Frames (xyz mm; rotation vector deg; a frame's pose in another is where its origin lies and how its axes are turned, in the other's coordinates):
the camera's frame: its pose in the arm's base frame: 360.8 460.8 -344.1 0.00 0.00 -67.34
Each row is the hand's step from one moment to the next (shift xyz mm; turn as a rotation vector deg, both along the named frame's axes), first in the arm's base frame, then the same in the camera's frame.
Working: the arm's base frame: its pose in the camera's frame: 286.2 -510.5 344.1 0.00 0.00 67.34

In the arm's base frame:
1: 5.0 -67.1 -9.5 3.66 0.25 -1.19
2: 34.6 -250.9 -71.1 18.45 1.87 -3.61
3: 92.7 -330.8 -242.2 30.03 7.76 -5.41
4: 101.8 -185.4 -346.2 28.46 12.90 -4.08
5: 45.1 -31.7 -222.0 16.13 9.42 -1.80
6: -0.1 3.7 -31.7 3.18 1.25 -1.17
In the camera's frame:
1: 63.8 -21.2 -9.5 1.18 3.47 -1.19
2: 244.9 -64.7 -71.1 5.38 17.75 -3.61
3: 341.0 -41.9 -242.2 4.41 30.70 -5.41
4: 210.3 22.5 -346.2 -0.94 31.23 -4.08
5: 46.6 29.4 -222.0 -2.48 18.51 -1.80
6: -3.5 1.3 -31.7 0.07 3.42 -1.17

